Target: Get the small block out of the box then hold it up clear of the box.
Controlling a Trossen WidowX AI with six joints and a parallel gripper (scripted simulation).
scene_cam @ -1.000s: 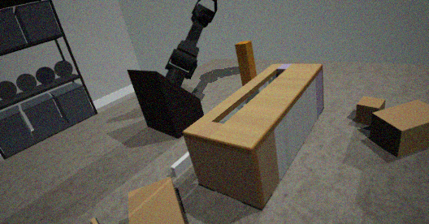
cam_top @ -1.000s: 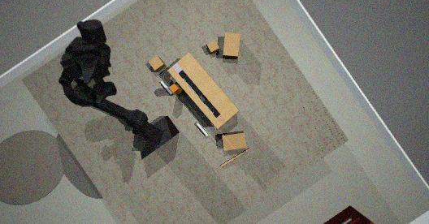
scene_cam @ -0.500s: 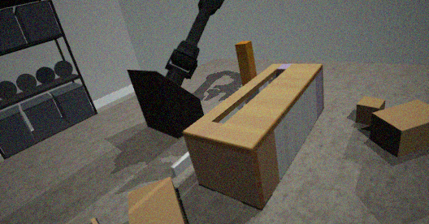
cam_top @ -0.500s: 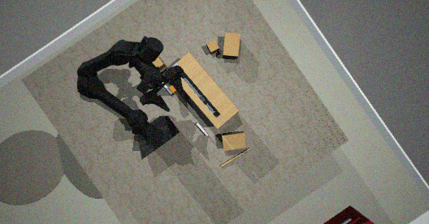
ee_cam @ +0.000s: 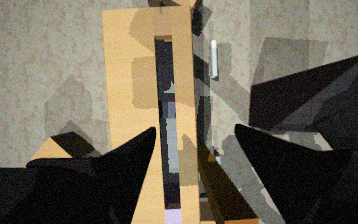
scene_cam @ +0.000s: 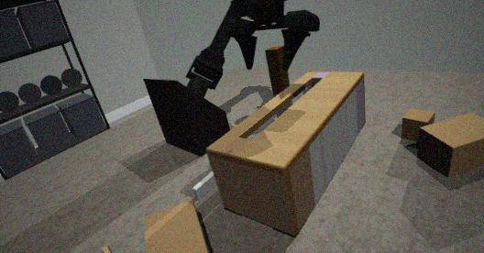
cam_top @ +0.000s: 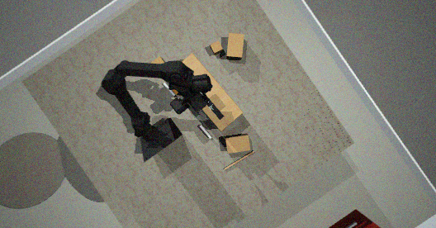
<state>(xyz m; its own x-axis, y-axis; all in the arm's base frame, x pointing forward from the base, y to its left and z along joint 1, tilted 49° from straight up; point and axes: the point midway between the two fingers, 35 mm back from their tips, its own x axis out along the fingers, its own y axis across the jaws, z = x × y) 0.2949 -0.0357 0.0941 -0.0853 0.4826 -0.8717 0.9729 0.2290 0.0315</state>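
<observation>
My gripper tip is 140 mm above the box, 20 mm short of it and 10 mm to the right of it. Round my gripper tip: thin rod 380 mm to the right, 190 mm below, 30 mm ahead; block 110 mm below, 40 mm ahead, 10 mm to the right.
</observation>
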